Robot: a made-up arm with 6 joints. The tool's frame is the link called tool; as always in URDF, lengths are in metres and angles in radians.
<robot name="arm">
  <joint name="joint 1" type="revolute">
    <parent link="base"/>
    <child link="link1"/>
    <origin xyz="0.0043 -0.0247 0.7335"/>
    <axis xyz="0 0 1"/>
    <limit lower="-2.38" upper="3.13" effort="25" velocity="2.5"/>
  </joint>
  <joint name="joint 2" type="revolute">
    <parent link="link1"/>
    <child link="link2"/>
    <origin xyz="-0.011 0.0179 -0.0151" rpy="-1.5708 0 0"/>
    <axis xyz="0 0 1"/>
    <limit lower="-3.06" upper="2.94" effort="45" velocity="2.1"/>
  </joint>
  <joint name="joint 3" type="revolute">
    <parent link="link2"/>
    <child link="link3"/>
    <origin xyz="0.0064 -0.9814 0.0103" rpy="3.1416 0 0"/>
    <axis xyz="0 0 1"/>
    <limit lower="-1.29" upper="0.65" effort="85" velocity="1.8"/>
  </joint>
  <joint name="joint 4" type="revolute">
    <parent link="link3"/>
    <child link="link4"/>
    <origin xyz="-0.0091 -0.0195 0.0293" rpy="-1.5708 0 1.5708"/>
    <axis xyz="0 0 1"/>
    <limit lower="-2.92" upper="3.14" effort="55" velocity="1.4"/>
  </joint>
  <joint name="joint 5" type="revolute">
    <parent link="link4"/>
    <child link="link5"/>
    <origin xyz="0.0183 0.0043 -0.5" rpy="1.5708 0 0"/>
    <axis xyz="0 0 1"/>
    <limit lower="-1.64" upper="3.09" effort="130" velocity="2.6"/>
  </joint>
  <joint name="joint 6" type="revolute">
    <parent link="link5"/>
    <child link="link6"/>
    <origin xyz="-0.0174 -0.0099 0.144" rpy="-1.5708 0 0"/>
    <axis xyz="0 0 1"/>
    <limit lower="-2.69" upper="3.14" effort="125" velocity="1.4"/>
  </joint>
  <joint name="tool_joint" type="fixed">
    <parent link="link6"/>
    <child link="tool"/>
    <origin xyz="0.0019 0.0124 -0.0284" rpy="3.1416 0 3.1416"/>
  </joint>
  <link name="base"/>
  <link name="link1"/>
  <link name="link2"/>
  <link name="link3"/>
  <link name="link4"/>
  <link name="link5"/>
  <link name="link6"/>
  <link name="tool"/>
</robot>
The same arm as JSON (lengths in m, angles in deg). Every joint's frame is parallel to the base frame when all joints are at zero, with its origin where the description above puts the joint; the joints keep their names.
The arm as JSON. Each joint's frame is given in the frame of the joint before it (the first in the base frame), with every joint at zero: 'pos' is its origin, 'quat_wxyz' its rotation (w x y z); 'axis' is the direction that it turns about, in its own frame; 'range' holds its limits. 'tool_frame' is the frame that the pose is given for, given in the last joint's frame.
{"length_unit": "m", "angle_unit": "deg", "joints": [
  {"joint": "joint 1", "pos": [0.0043, -0.0247, 0.7335], "quat_wxyz": [1.0, 0.0, 0.0, 0.0], "axis": [0.0, 0.0, 1.0], "range": [-136.36, 179.34]},
  {"joint": "joint 2", "pos": [-0.011, 0.0179, -0.0151], "quat_wxyz": [1.0, 0.0, 0.0, 0.0], "axis": [0.0, 1.0, 0.0], "range": [-175.33, 168.45]},
  {"joint": "joint 3", "pos": [0.0064, 0.0103, 0.9814], "quat_wxyz": [1.0, 0.0, 0.0, 0.0], "axis": [0.0, -1.0, 0.0], "range": [-73.91, 37.24]},
  {"joint": "joint 4", "pos": [-0.0091, -0.0293, -0.0195], "quat_wxyz": [1.0, 0.0, 0.0, 0.0], "axis": [-1.0, 0.0, 0.0], "range": [-167.3, 179.91]},
  {"joint": "joint 5", "pos": [0.5, 0.0043, 0.0183], "quat_wxyz": [1.0, 0.0, 0.0, 0.0], "axis": [0.0, -1.0, 0.0], "range": [-93.97, 177.04]},
  {"joint": "joint 6", "pos": [0.0099, -0.144, -0.0174], "quat_wxyz": [1.0, 0.0, 0.0, 0.0], "axis": [-1.0, 0.0, 0.0], "range": [-154.13, 179.91]}
], "tool_frame": {"pos": [0.0284, 0.0124, 0.0019], "quat_wxyz": [0.707108, 0.000003, 0.707105, -0.000005]}}

